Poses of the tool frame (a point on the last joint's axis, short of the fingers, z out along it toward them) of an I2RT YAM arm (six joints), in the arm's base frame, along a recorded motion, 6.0 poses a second.
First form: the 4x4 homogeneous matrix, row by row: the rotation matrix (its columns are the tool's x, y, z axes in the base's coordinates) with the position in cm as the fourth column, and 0 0 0 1 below. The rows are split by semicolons.
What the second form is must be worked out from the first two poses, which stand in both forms.
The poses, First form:
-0.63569 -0.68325 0.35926 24.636; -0.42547 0.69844 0.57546 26.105; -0.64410 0.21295 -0.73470 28.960; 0 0 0 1
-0.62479 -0.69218 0.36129 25.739; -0.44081 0.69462 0.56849 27.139; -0.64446 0.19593 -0.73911 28.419; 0 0 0 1
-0.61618 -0.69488 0.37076 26.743; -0.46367 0.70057 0.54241 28.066; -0.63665 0.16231 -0.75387 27.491; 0 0 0 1
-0.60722 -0.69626 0.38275 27.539; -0.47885 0.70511 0.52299 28.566; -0.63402 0.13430 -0.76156 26.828; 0 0 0 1
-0.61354 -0.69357 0.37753 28.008; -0.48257 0.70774 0.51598 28.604; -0.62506 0.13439 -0.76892 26.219; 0 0 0 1
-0.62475 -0.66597 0.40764 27.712; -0.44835 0.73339 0.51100 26.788; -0.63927 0.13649 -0.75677 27.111; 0 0 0 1
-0.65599 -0.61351 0.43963 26.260; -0.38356 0.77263 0.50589 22.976; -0.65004 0.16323 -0.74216 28.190; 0 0 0 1
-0.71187 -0.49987 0.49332 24.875; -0.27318 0.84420 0.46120 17.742; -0.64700 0.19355 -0.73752 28.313; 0 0 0 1
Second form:
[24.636 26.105 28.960 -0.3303 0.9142 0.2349 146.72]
[25.739 27.139 28.419 -0.3382 0.9130 0.2282 146.58]
[26.743 28.066 27.491 -0.3451 0.9148 0.2099 146.59]
[27.539 28.566 26.828 -0.3502 0.9160 0.1959 146.29]
[28.008 28.604 26.219 -0.3490 0.9170 0.1930 146.86]
[27.712 26.788 27.111 -0.3306 0.9240 0.1921 145.49]
[26.260 22.976 28.190 -0.2941 0.9352 0.1973 144.37]
[24.875 17.742 28.313 -0.2243 0.9558 0.1900 143.38]

